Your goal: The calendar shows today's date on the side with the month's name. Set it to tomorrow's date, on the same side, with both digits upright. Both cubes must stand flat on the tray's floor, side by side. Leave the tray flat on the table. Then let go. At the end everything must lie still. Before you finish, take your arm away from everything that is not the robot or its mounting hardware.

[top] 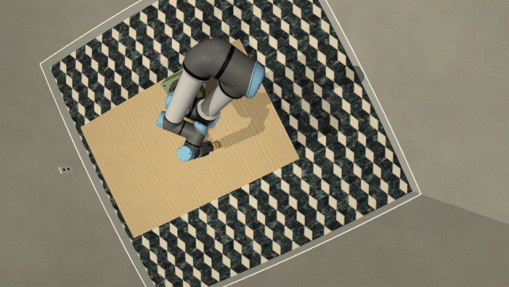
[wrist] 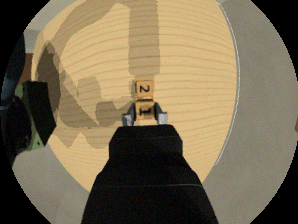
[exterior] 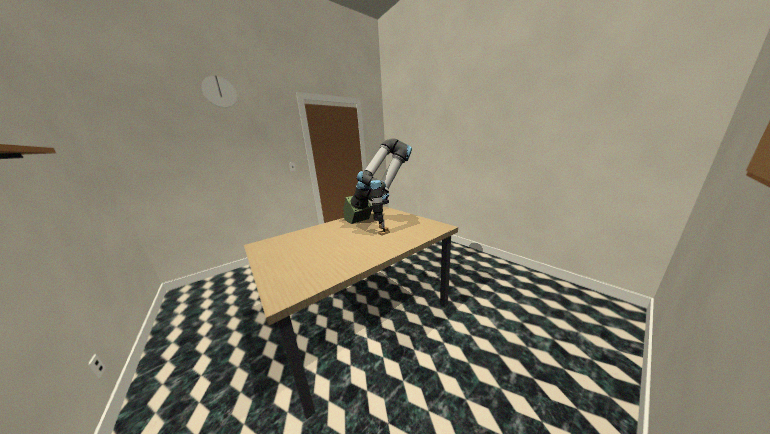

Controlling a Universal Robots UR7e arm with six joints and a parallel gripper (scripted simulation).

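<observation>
Right now the wooden tray is 20 mm to the left of my hand and 60 mm below it. The rest, counted from my hand: wooden cube: 10 mm below.
</observation>
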